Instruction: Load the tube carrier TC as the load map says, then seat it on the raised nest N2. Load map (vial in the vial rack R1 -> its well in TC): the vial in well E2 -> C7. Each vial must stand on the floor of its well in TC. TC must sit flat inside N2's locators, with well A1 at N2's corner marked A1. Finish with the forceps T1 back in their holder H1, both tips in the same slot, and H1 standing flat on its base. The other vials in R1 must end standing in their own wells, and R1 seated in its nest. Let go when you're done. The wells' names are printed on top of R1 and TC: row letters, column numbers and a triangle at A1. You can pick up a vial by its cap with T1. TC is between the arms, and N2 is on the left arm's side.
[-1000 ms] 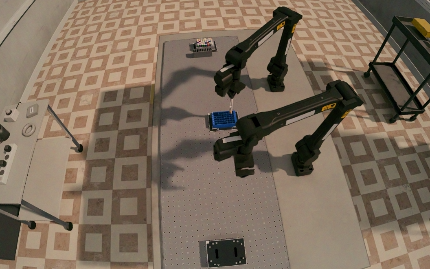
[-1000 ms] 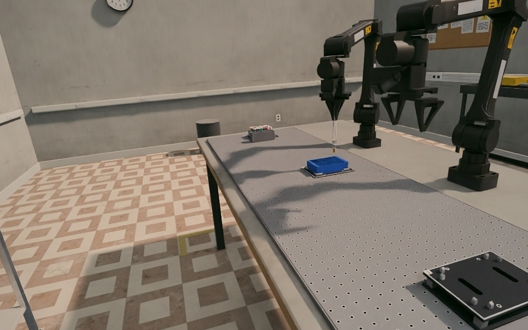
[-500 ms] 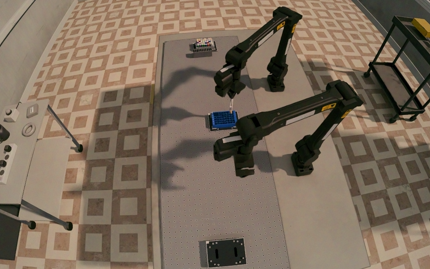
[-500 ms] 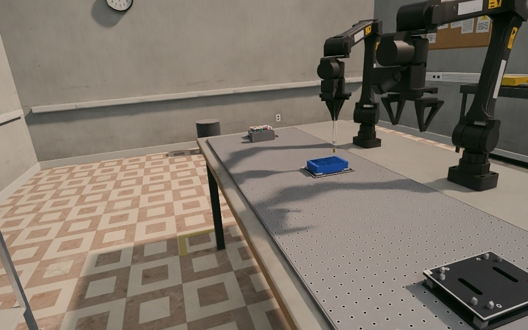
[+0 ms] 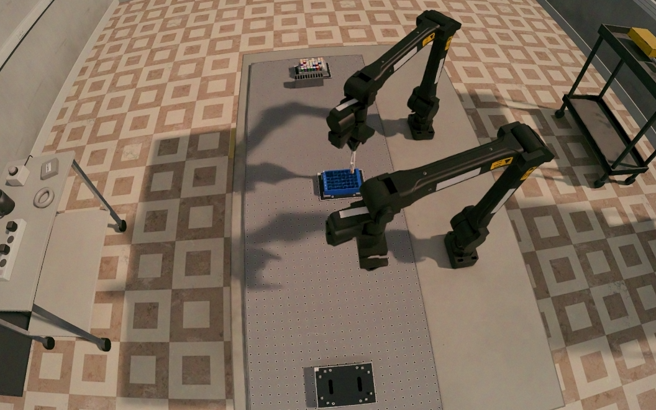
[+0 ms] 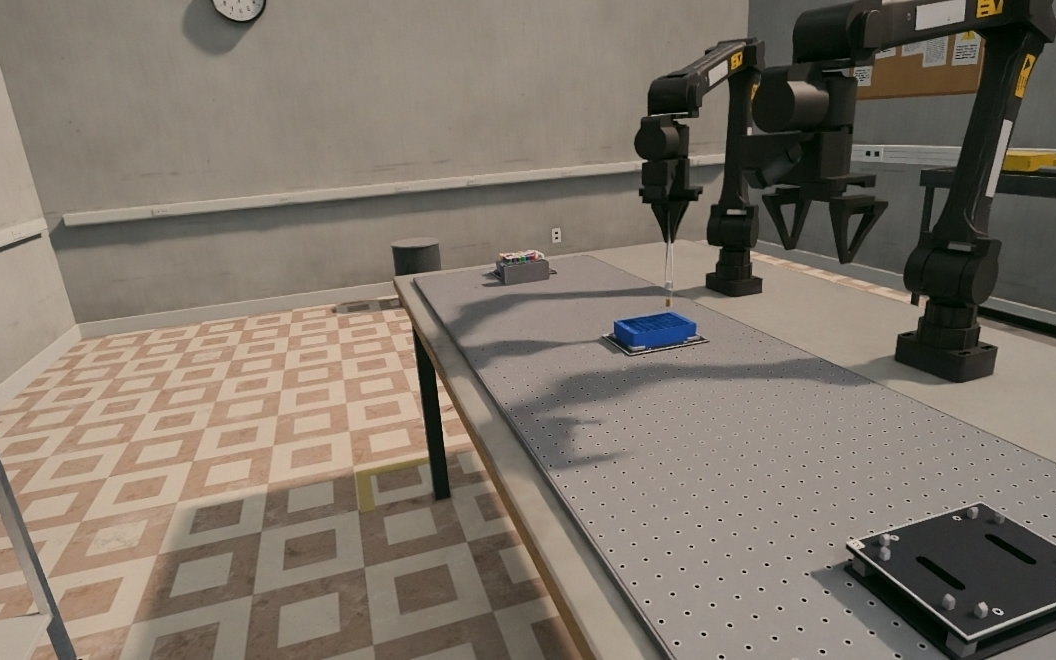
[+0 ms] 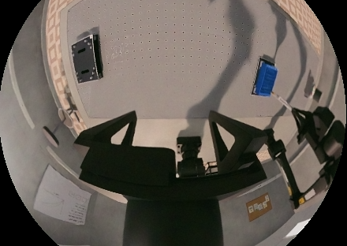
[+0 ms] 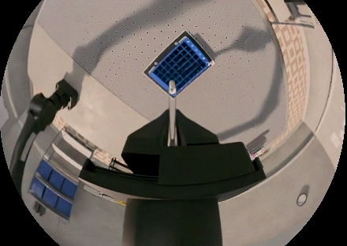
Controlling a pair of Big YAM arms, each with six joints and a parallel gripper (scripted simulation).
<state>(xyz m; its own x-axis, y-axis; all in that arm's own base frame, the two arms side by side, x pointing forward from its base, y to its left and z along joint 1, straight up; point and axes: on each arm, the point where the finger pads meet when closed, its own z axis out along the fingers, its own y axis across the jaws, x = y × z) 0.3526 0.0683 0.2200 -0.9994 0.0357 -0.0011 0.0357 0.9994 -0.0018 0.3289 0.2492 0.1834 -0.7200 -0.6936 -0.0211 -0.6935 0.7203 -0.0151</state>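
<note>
Right now my right hand is 3 cm above the forceps T1. Also, from my right hand: nest N2: 11 cm ahead, 70 cm to the left, 16 cm below.
</note>
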